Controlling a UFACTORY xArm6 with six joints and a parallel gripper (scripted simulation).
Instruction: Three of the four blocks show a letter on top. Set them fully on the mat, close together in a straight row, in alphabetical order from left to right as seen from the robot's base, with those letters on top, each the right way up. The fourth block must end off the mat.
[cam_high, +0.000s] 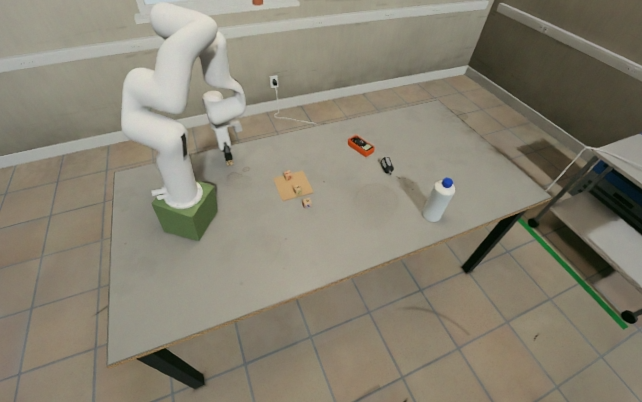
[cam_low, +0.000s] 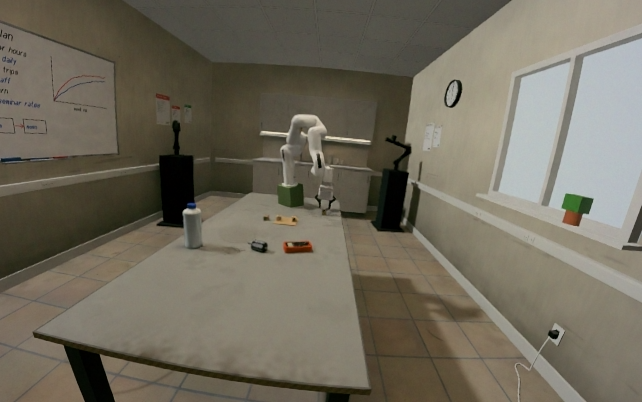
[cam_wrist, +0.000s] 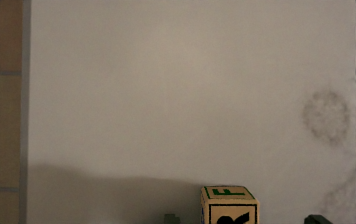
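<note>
Now: the tan mat 25 cm to the right of my hand, 21 cm ahead of it and 6 cm below it. The rest, counted from my hand: white bottle 65 cm to the right, 65 cm ahead, 3 cm above; then orange meter 61 cm ahead, 16 cm to the right, 5 cm below; then small black object 64 cm ahead, 35 cm to the right, 5 cm below.
</note>
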